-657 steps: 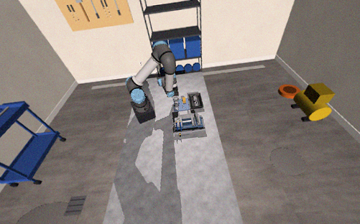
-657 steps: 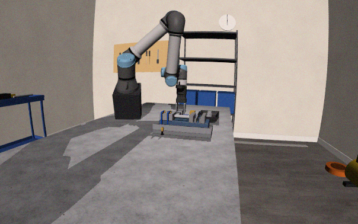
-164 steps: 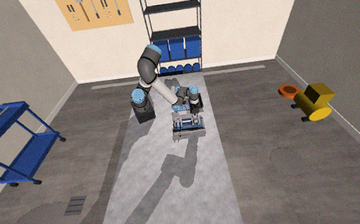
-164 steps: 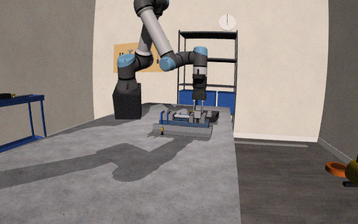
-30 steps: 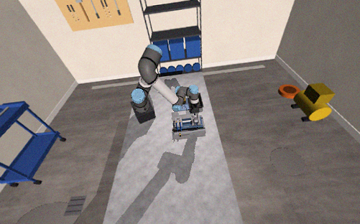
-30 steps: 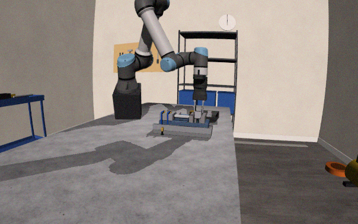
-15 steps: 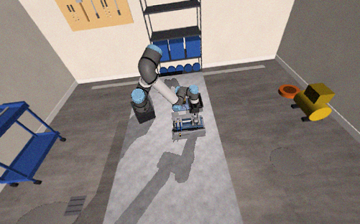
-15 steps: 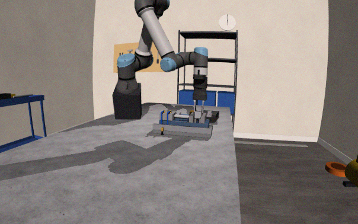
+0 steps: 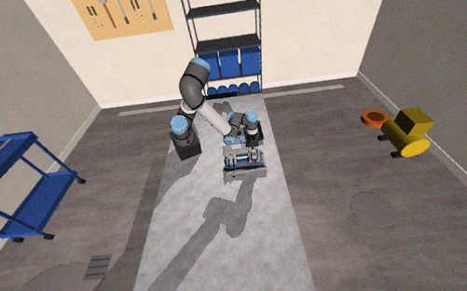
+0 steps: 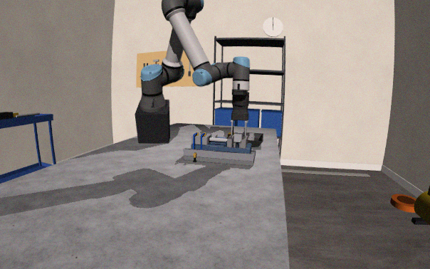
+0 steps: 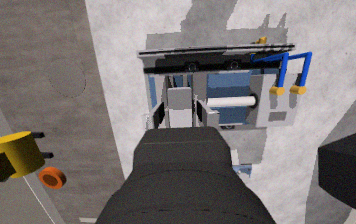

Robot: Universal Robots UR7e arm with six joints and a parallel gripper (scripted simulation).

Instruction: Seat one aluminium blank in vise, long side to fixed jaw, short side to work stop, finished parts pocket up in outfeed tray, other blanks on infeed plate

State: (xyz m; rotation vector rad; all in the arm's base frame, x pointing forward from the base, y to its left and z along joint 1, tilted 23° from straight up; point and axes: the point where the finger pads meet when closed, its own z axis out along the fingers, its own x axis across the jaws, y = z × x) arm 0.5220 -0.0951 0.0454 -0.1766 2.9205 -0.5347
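Right now my hand is 7 cm past the vise, 1 cm to the left of it and 8 cm above it. The rest, counted from my hand: brass blank 12 cm behind, 36 cm to the left, 10 cm below.
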